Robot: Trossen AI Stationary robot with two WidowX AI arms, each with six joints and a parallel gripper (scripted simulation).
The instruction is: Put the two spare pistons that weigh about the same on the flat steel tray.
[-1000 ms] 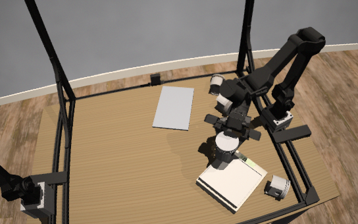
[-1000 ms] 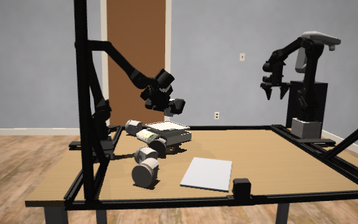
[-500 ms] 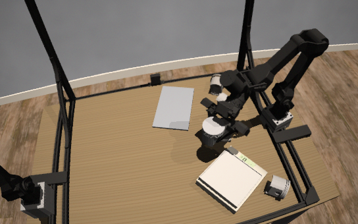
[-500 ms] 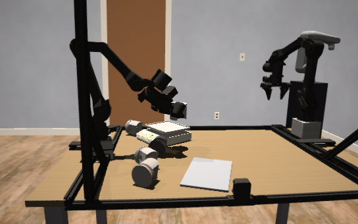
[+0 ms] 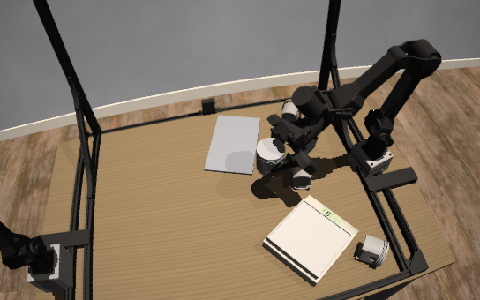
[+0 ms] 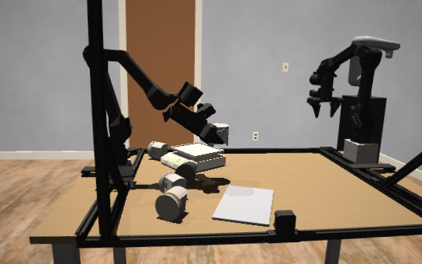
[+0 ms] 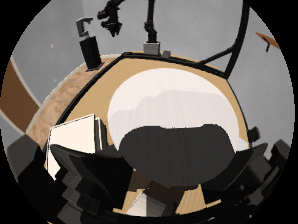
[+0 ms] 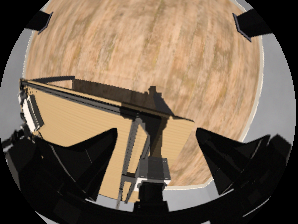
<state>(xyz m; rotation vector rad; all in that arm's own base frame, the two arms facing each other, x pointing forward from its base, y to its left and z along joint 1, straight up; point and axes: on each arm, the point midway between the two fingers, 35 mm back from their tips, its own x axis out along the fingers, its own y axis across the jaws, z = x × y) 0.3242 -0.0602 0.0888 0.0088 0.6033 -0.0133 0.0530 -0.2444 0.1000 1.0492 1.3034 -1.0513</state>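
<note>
Now: left hand 220 mm past the flat steel tray, 160 mm above it and 40 mm to the left of it.
</note>
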